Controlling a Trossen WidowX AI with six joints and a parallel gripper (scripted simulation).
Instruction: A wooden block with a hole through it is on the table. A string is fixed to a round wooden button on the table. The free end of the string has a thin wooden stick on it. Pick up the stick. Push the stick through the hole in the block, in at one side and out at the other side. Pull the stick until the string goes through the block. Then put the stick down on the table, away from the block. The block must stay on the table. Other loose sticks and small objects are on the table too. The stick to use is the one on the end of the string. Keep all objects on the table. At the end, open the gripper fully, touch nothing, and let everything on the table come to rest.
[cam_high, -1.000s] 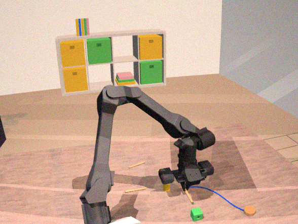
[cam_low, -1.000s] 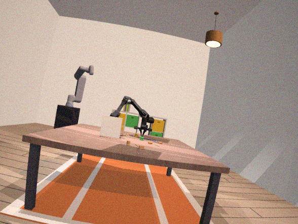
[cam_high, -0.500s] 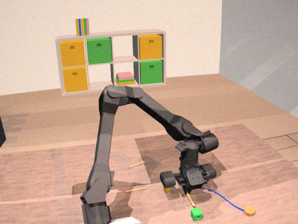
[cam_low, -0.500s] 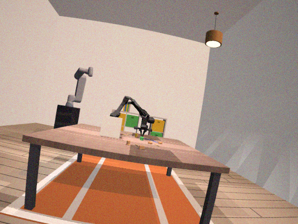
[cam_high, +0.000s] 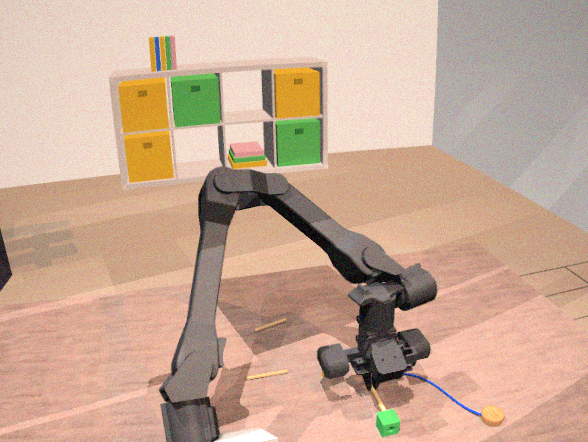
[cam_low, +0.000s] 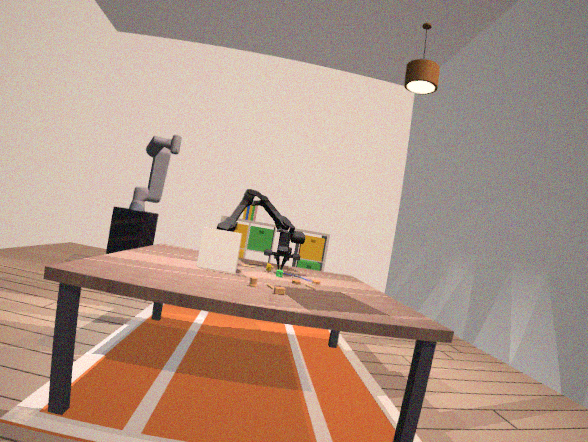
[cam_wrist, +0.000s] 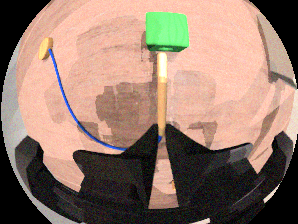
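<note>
Now: the green block 9 cm to the right of my gripper tip and 1 cm ahead of it. From my gripper tip the other things lie so: round wooden button: 19 cm ahead, 10 cm to the right, 1 cm below; then thin wooden stick: 2 cm to the right; then yellow cylinder: 7 cm to the left, 6 cm behind.
</note>
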